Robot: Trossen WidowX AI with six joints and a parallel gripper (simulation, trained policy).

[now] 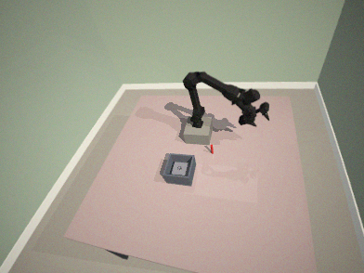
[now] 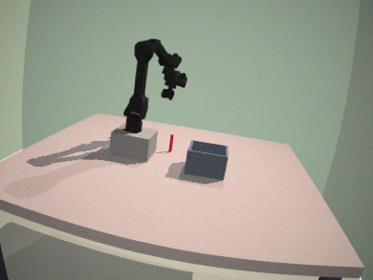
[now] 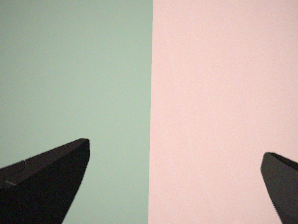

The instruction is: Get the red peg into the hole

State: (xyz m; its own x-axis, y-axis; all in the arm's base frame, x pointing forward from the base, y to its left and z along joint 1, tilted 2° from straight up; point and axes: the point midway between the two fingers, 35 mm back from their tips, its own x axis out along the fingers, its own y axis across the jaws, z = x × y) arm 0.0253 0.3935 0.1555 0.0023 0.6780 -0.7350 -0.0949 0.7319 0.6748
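The red peg lies 28 cm to the right of my gripper tip, 19 cm below it and 11 cm ahead of it. Round my gripper tip: grey plate: 42 cm to the right, 32 cm ahead, 18 cm below; then grey-blue box: 42 cm to the right, 32 cm ahead, 20 cm below.
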